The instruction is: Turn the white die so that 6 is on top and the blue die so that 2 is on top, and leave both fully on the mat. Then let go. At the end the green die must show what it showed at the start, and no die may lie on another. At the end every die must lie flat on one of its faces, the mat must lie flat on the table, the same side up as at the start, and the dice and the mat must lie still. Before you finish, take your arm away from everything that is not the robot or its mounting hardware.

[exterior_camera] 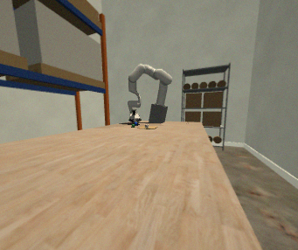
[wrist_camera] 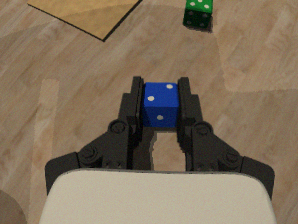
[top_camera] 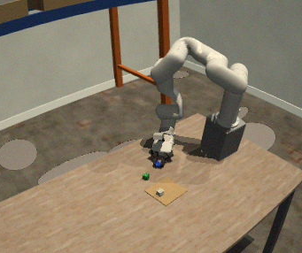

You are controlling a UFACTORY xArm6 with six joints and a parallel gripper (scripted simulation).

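My hand is 10 mm short of the blue die and 10 mm above it. Also, from my hand: green die 110 mm ahead, 20 mm to the left, 10 mm below; then tan mat 150 mm to the left, 110 mm ahead, 20 mm below; then white die 150 mm to the left, 150 mm ahead, 10 mm below.
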